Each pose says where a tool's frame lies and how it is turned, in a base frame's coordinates. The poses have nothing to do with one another.
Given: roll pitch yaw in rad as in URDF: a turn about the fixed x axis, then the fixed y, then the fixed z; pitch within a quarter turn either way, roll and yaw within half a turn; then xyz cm.
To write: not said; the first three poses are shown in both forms.
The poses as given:
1: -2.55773 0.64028 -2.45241 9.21 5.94 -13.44
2: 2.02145 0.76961 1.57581 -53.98 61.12 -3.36
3: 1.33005 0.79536 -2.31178 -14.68 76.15 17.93
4: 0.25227 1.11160 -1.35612 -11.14 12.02 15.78
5: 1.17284 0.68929 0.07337 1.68 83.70 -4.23
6: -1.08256 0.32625 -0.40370 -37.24 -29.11 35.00
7: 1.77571 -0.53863 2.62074 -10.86 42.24 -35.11
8: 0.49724 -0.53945 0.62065 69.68 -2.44 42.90
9: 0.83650 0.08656 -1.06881 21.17 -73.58 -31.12
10: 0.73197 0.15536 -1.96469 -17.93 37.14 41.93
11: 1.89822 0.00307 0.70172 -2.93 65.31 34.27
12: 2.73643 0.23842 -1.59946 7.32 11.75 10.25
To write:
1: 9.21 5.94 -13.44 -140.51 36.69 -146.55
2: -53.98 61.12 -3.36 90.29 44.10 115.82
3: -14.68 76.15 17.93 -132.46 45.57 76.21
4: -11.14 12.02 15.78 -77.70 63.69 14.45
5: 1.68 83.70 -4.23 4.20 39.49 67.20
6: -37.24 -29.11 35.00 -23.13 18.69 -62.03
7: -10.86 42.24 -35.11 150.16 -30.86 101.74
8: 69.68 -2.44 42.90 35.56 -30.91 28.49
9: 21.17 -73.58 -31.12 -61.24 4.96 47.93
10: -17.93 37.14 41.93 -112.57 8.90 41.94
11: -2.93 65.31 34.27 40.21 0.18 108.76
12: 7.32 11.75 10.25 -91.64 13.66 156.79
